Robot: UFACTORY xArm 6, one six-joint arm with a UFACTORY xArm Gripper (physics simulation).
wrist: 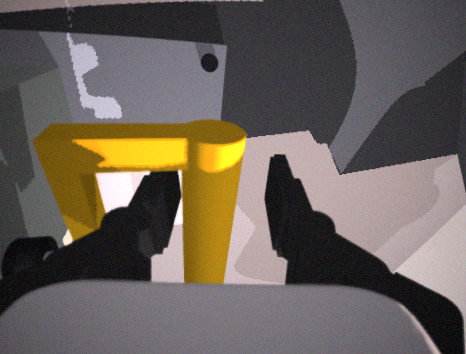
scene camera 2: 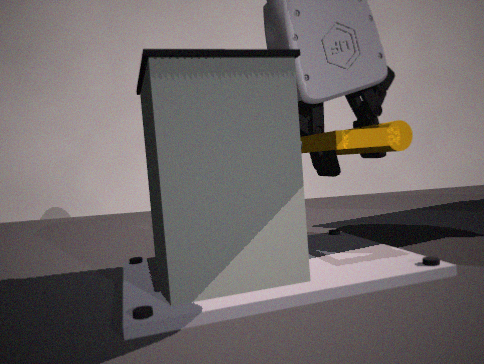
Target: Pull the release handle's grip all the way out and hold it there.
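Note:
The release handle's yellow grip point(scene camera 2: 372, 139) point(wrist: 207, 225) is a loop with a thick round outer bar. It stands at the right side of the grey-green housing point(scene camera 2: 225, 165). My gripper point(scene camera 2: 351, 164) point(wrist: 223, 175) is open, with its fingers on either side of the outer bar. In the wrist view the left finger is inside the loop, close to the bar, and the right finger is outside with a wider gap. In the scene view the fingertips reach below the bar. The near end of the loop is hidden by the gripper body in the wrist view.
The housing has a black top point(scene camera 2: 220, 53) and stands on a pale base plate point(scene camera 2: 370, 272) point(wrist: 160, 80) with black bolts point(scene camera 2: 431, 261) point(wrist: 209, 62). A black round collar point(wrist: 30, 255) shows at the left in the wrist view. The housing is close beside the gripper's left finger.

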